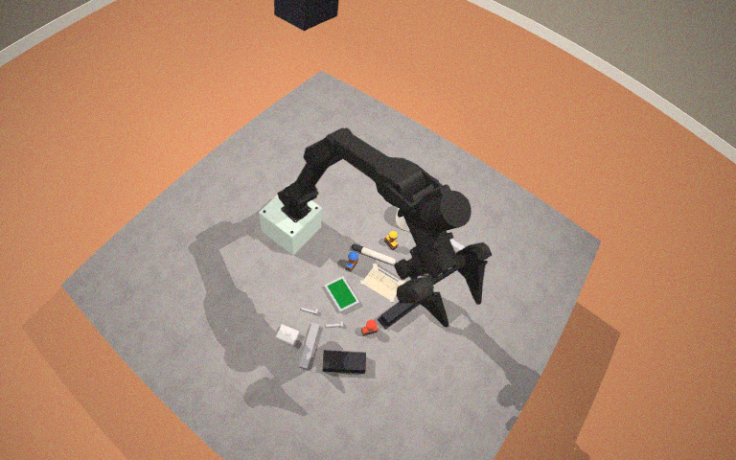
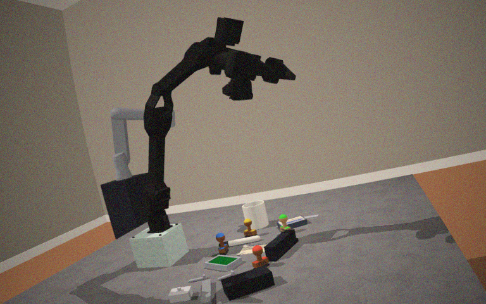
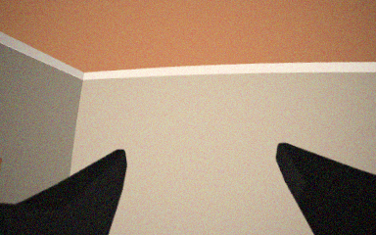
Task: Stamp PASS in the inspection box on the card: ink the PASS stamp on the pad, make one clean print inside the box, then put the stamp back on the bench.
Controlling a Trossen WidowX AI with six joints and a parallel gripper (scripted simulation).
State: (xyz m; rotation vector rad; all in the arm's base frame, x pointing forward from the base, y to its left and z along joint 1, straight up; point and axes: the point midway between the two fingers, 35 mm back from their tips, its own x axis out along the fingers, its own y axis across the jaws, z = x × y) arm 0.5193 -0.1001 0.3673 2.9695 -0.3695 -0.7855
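The green-knobbed stamp is 430 mm below my gripper tip, 270 mm to the left of it and 190 mm behind it. Round my gripper tip: grey bar: 440 mm below, 260 mm behind, 130 mm to the right; long black block: 440 mm below, 150 mm behind, 130 mm to the left; red-knobbed stamp: 430 mm below, 180 mm behind, 20 mm to the left.
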